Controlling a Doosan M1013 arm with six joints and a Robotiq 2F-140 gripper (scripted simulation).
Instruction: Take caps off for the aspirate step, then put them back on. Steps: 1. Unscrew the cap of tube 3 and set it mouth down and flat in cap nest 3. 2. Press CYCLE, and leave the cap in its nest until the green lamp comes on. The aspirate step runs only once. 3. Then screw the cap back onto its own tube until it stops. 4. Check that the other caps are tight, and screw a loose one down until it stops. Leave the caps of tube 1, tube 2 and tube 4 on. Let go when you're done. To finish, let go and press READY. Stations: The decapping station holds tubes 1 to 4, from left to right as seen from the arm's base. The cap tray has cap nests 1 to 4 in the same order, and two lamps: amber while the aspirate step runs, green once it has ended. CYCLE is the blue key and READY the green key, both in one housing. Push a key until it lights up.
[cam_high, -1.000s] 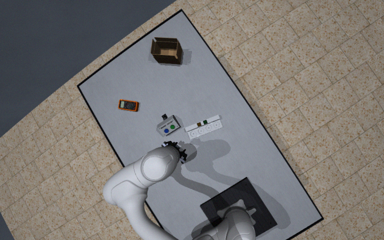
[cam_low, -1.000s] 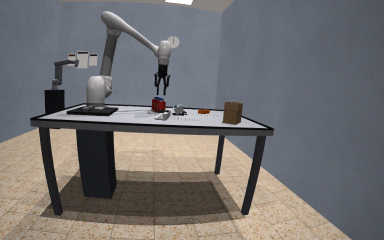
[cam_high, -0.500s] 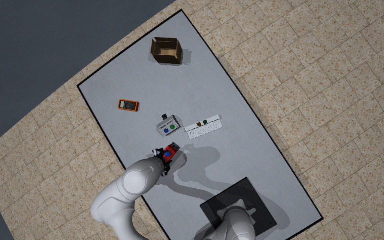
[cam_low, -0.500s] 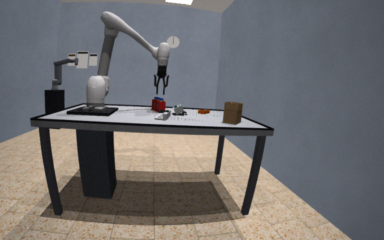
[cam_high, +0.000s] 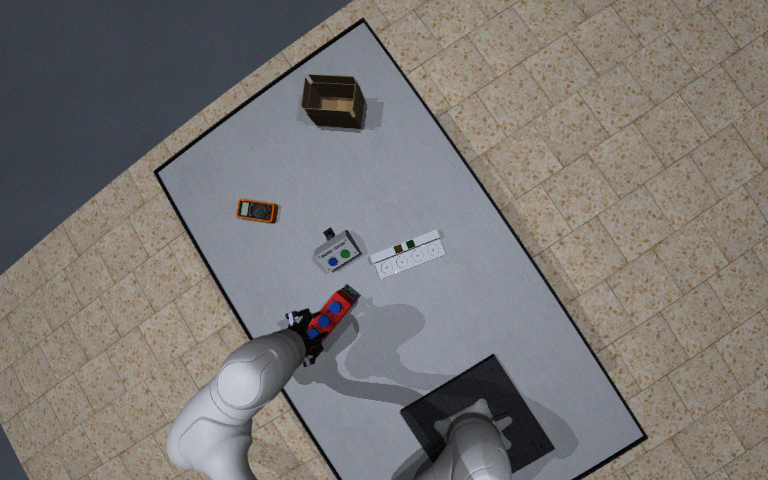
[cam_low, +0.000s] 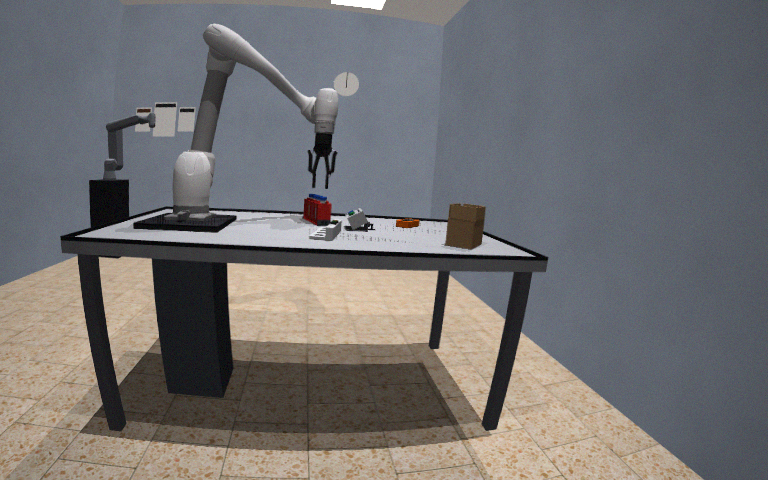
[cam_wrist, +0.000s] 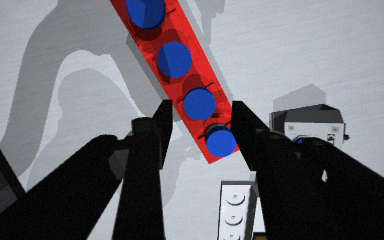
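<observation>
My hand is 7 cm above the blue cap. The rest, counted from my hand: key housing: 16 cm ahead, 12 cm to the right, 13 cm below; then green ready key: 14 cm ahead, 14 cm to the right, 12 cm below; then blue cycle key: 14 cm ahead, 10 cm to the right, 12 cm below.
</observation>
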